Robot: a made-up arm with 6 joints. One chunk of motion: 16 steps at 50 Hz.
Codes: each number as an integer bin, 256 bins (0 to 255) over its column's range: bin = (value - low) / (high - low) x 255, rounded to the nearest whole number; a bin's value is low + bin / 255 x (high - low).
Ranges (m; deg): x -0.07..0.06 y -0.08..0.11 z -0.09..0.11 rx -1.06..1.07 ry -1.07..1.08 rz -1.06..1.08
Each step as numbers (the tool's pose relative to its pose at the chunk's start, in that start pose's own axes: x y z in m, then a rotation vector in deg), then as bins.
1 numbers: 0.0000 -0.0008 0.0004 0.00 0.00 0.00
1 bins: 137 106 115 127 127 126
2 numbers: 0.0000 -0.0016 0.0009 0.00 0.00 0.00
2 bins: 137 105 116 127 127 126
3 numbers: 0.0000 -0.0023 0.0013 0.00 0.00 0.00
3 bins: 137 104 116 127 127 126
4 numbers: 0.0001 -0.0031 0.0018 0.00 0.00 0.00
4 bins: 138 103 117 127 127 126
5 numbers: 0.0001 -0.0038 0.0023 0.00 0.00 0.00
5 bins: 138 102 118 127 127 126
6 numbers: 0.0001 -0.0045 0.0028 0.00 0.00 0.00
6 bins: 138 101 118 127 127 126
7 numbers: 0.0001 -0.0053 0.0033 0.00 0.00 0.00
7 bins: 138 100 119 127 127 126
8 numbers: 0.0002 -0.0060 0.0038 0.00 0.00 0.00
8 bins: 138 99 120 127 127 126
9 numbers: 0.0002 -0.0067 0.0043 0.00 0.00 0.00
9 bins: 138 98 120 127 127 126
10 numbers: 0.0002 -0.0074 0.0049 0.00 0.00 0.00
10 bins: 138 97 121 127 127 126
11 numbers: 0.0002 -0.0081 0.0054 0.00 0.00 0.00
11 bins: 138 96 122 127 127 126
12 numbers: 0.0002 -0.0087 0.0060 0.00 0.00 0.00
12 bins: 138 96 122 127 127 126
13 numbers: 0.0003 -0.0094 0.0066 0.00 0.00 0.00
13 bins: 138 95 123 127 127 126
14 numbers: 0.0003 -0.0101 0.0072 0.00 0.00 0.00
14 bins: 138 94 124 127 127 126
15 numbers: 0.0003 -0.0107 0.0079 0.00 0.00 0.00
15 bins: 138 93 125 127 127 126
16 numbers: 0.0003 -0.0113 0.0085 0.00 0.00 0.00
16 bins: 138 92 126 127 127 126
